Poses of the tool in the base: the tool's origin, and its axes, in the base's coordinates. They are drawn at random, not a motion.
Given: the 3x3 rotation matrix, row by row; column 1 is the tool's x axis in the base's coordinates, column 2 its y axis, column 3 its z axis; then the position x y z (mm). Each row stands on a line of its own.
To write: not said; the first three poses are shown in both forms.
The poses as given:
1:
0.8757, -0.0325, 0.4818
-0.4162, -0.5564, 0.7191
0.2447, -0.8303, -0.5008
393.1, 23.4, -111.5
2:
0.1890, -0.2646, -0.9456
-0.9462, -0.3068, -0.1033
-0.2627, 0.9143, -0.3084
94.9, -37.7, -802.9
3:
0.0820, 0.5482, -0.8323
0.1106, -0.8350, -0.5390
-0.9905, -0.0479, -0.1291
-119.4, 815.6, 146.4
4:
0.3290, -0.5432, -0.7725
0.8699, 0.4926, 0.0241
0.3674, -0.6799, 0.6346
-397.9, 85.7, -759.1
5:
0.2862, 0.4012, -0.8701
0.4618, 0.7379, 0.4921
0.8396, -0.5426, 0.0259
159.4, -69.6, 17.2
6:
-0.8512, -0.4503, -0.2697
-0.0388, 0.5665, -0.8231
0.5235, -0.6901, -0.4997
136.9, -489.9, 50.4
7:
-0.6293, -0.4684, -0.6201
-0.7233, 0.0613, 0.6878
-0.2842, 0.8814, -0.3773
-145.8, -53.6, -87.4
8:
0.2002, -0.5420, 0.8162
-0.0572, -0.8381, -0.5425
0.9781, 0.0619, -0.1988
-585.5, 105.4, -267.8
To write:
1:
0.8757, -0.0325, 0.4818
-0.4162, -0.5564, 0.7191
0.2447, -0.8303, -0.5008
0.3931, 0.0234, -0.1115

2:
0.1890, -0.2646, -0.9456
-0.9462, -0.3068, -0.1033
-0.2627, 0.9143, -0.3084
0.0949, -0.0377, -0.8029

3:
0.0820, 0.5482, -0.8323
0.1106, -0.8350, -0.5390
-0.9905, -0.0479, -0.1291
-0.1194, 0.8156, 0.1464

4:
0.3290, -0.5432, -0.7725
0.8699, 0.4926, 0.0241
0.3674, -0.6799, 0.6346
-0.3979, 0.0857, -0.7591

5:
0.2862, 0.4012, -0.8701
0.4618, 0.7379, 0.4921
0.8396, -0.5426, 0.0259
0.1594, -0.0696, 0.0172

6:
-0.8512, -0.4503, -0.2697
-0.0388, 0.5665, -0.8231
0.5235, -0.6901, -0.4997
0.1369, -0.4899, 0.0504

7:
-0.6293, -0.4684, -0.6201
-0.7233, 0.0613, 0.6878
-0.2842, 0.8814, -0.3773
-0.1458, -0.0536, -0.0874

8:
0.2002, -0.5420, 0.8162
-0.0572, -0.8381, -0.5425
0.9781, 0.0619, -0.1988
-0.5855, 0.1054, -0.2678

